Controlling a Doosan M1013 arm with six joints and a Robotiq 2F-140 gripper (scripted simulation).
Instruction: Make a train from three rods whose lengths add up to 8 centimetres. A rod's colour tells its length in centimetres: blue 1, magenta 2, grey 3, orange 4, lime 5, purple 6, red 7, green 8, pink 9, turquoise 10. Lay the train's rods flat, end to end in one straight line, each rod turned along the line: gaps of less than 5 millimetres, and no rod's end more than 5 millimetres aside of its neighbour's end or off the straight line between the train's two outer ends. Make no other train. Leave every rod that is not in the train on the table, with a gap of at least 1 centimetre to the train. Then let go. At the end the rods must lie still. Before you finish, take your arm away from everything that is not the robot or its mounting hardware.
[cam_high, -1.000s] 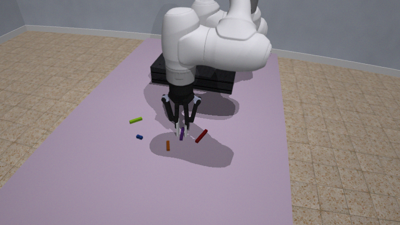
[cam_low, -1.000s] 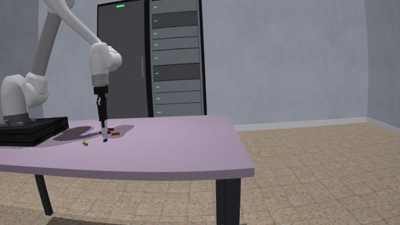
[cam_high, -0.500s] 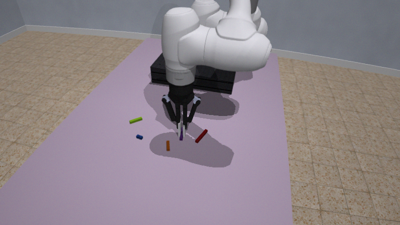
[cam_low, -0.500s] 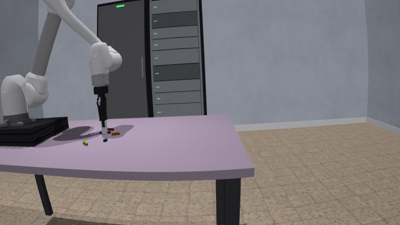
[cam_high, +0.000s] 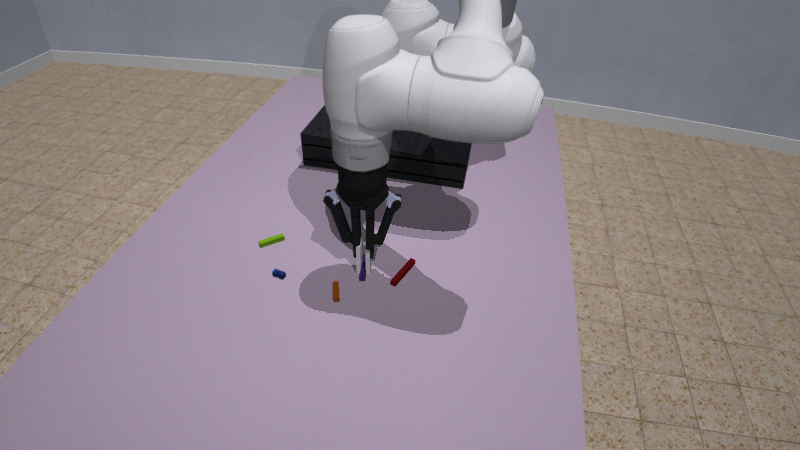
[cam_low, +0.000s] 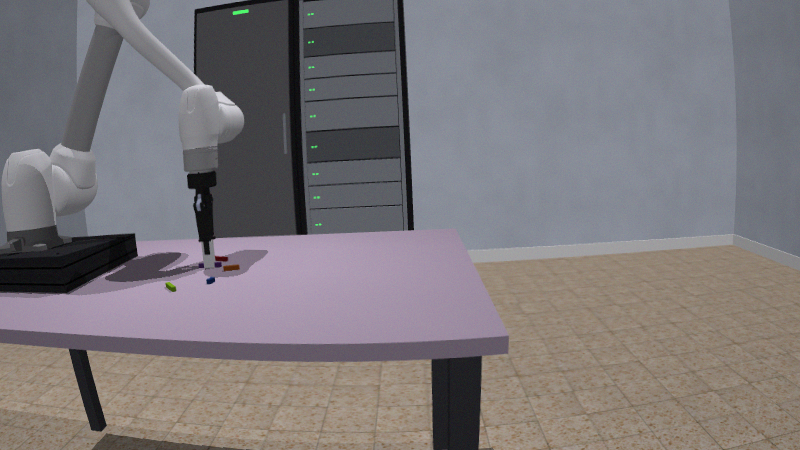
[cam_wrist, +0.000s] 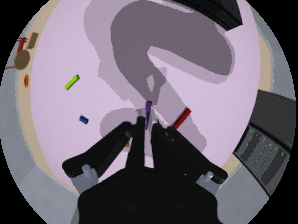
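My gripper is now 70 mm short of the orange rod, 40 mm to the left of it and 30 mm above it. Also, from my hand: lime rod 190 mm to the right, 50 mm behind, 30 mm below; purple rod 30 mm below; red rod 70 mm to the left, 30 mm below.
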